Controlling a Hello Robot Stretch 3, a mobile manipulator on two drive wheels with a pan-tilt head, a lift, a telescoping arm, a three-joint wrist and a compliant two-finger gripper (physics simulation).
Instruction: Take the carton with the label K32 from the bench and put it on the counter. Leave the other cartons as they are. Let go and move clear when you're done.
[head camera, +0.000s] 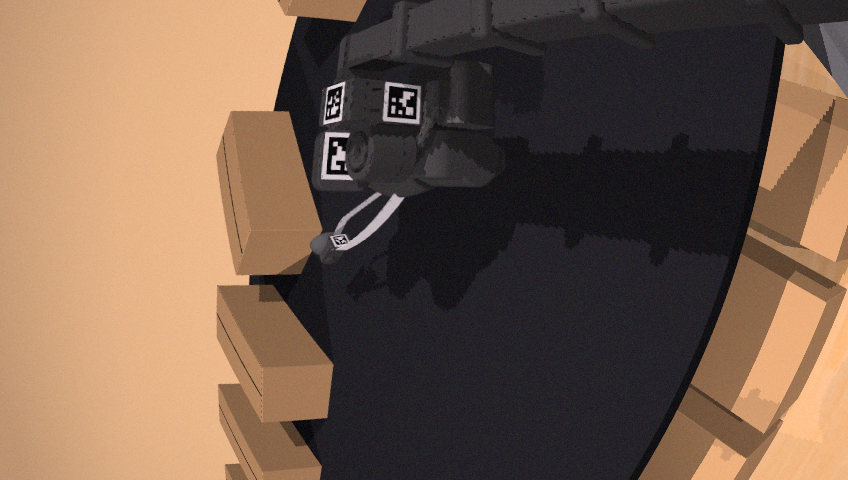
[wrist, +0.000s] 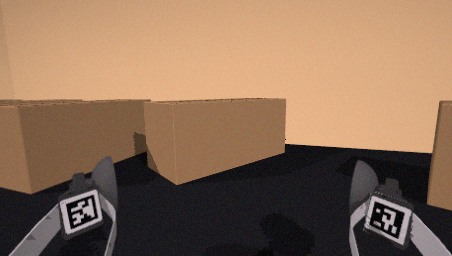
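Places are measured from the robot's base along level axes (x right, y ahead, z up), in centimetres.
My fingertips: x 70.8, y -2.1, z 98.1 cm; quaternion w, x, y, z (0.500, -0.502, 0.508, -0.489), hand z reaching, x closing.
Behind a point stands the place of what it marks.
My gripper (wrist: 232, 178) {x 70.8, y -2.1, z 98.1 cm} is open, with nothing between its fingertips. In the head view one fingertip (head camera: 326, 246) {x 66.4, y 6.7, z 99.5 cm} shows near the corner of a brown carton (head camera: 270, 172) {x 92.0, y -2.1, z 97.7 cm} (wrist: 227, 137); the wrist hides the other. In the wrist view this carton stands beyond the fingers, slightly left of centre. A second carton (head camera: 294, 356) {x 83.7, y 24.2, z 96.8 cm} (wrist: 82, 135) stands to its left in the wrist view, and a third carton (head camera: 326, 7) {x 78.0, y -26.2, z 97.2 cm} (wrist: 442, 155) shows partly at the right edge. No K32 label is readable, so I cannot tell which carton is K32. The cartons stand on a dark surface (head camera: 535, 356) {x 41.8, y 14.4, z 91.4 cm} (wrist: 200, 225).
Another carton (head camera: 270, 440) {x 96.1, y 44.3, z 98.2 cm} stands lower in the head view's left row. More cartons (head camera: 767, 339) {x 37.5, y 23.3, z 27.0 cm} (head camera: 803, 172) {x 31.9, y -8.4, z 27.1 cm} stand beyond the dark surface's right edge. A tan wall (head camera: 107, 237) {x 201.9, y 15.8, z 124.7 cm} (wrist: 325, 60) rises behind the left row. My arm (head camera: 535, 29) {x 26.2, y -8.6, z 107.8 cm} extends across the top of the head view.
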